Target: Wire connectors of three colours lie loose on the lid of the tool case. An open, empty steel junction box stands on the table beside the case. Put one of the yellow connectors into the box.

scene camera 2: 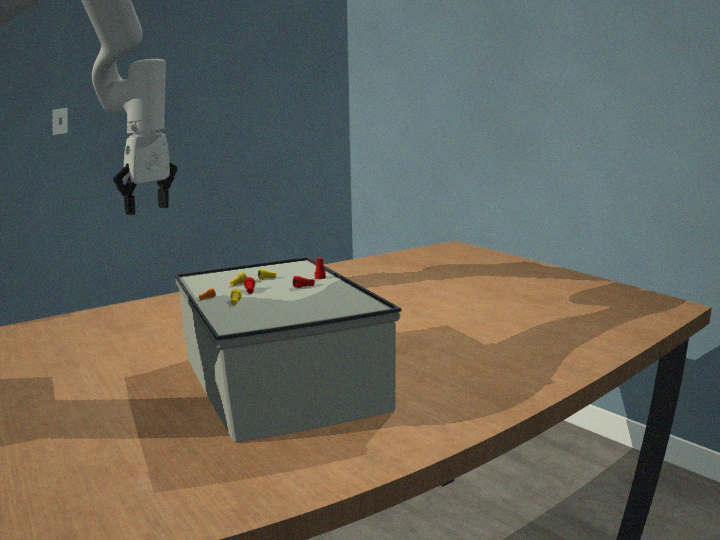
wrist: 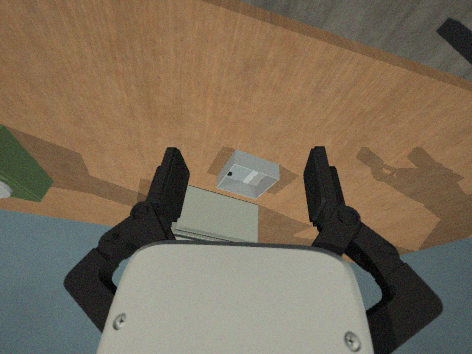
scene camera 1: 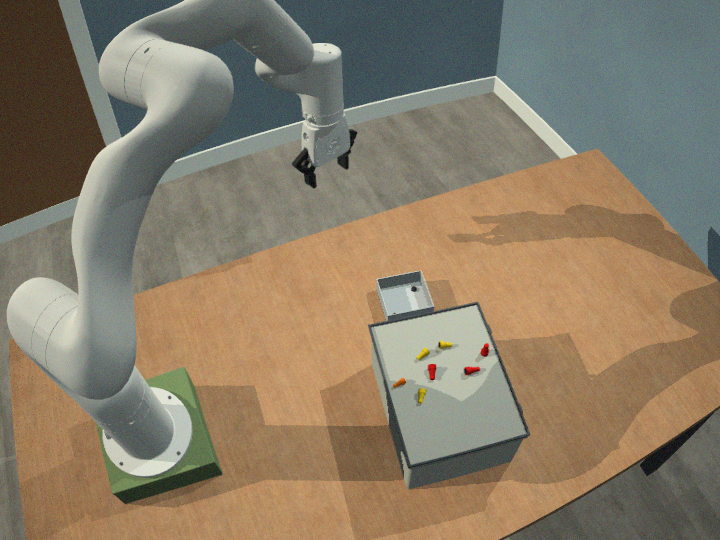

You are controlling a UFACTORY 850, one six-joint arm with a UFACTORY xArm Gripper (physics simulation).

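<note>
My gripper [scene camera 1: 329,175] [scene camera 2: 146,208] [wrist: 244,160] is open and empty, high above the table's far side, beyond the case. A yellow connector [scene camera 1: 422,353] [scene camera 2: 238,279], a second yellow connector [scene camera 1: 444,344] [scene camera 2: 266,273] and a third yellow connector [scene camera 1: 421,395] [scene camera 2: 235,296] lie on the case lid [scene camera 1: 465,421] [scene camera 2: 279,318]. The junction box [scene camera 1: 405,297] [wrist: 248,178] stands open and empty at the case's far side. It does not show in scene camera 2. The connectors do not show in the wrist view.
Two red connectors [scene camera 1: 432,371] [scene camera 1: 471,370] lie on the lid; a third red connector [scene camera 1: 485,349] [scene camera 2: 319,269] stands upright near its right edge. An orange connector [scene camera 1: 398,383] [scene camera 2: 207,294] lies near the left edge. The arm's green base block [scene camera 1: 203,447] stands left of the case.
</note>
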